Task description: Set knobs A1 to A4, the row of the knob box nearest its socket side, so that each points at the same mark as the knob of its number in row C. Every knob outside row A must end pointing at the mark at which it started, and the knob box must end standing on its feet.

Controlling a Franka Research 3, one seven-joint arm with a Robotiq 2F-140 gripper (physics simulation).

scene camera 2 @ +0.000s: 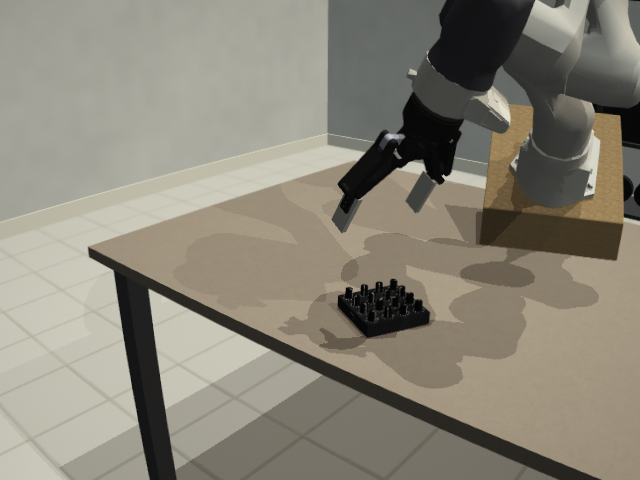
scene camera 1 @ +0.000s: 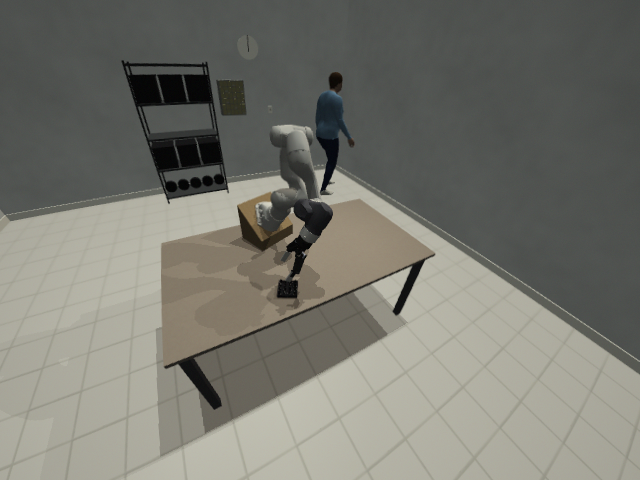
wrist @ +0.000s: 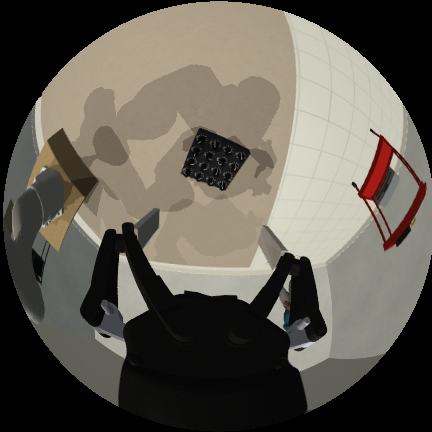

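The black knob box [scene camera 1: 287, 289] [scene camera 2: 398, 326] [wrist: 215, 160] sits flat and upright on the table. Its knobs stand up in a square grid on the top face. The row letters, the marks and the exact pointing of the knobs are too small and dark to read, and I cannot tell for sure which side has the sockets. My gripper [scene camera 1: 287, 267] [scene camera 2: 378, 220] [wrist: 209, 226] is wide open and empty. It is tilted, and its fingertips hang above the table, behind the box in scene camera 2, touching nothing. In the wrist view the whole top of the box shows beyond the fingertips.
The table [scene camera 1: 361, 232] [scene camera 2: 527, 392] [wrist: 150, 55] has its front edge near the box. The arm's base stands on a wooden block [scene camera 1: 250, 227] [scene camera 2: 547, 235] [wrist: 75, 155]. A person [scene camera 1: 329, 116] stands beyond the table. A red-framed object [wrist: 376, 170] stands on the floor.
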